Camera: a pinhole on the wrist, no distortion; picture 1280 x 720 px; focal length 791.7 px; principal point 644.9 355.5 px. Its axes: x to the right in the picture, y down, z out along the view. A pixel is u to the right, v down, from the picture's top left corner.
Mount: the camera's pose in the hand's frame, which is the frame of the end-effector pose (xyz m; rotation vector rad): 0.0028 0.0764 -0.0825 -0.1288 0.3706 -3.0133
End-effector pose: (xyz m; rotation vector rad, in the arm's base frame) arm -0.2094 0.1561 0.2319 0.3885 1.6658 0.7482
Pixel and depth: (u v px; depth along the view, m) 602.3 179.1 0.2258
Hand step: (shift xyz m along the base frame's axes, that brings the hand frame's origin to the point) 0.1236 0.1123 0.0118
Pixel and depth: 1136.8 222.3 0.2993
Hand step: 0.2558 -0.0124 0.1196
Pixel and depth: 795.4 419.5 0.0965
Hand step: 0.0047 0.0317 0.0322
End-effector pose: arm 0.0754 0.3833 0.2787 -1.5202 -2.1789 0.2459
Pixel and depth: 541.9 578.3 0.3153
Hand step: -0.1823 0.0694 -0.1184
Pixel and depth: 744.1 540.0 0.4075
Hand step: -0.2360 -0.0091 -0.2077
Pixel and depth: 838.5 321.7 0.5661
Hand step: -0.2457 -0.0376 -0.4224
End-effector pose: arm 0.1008 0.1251 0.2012 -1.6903 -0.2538 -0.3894
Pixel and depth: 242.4 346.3 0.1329
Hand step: 0.1009 0.0281 -0.0217
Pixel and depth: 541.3 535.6 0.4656
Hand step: 0.0957 0.3465 0.1228
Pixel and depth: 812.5 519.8 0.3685
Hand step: -0.0364 0.2733 0.0404
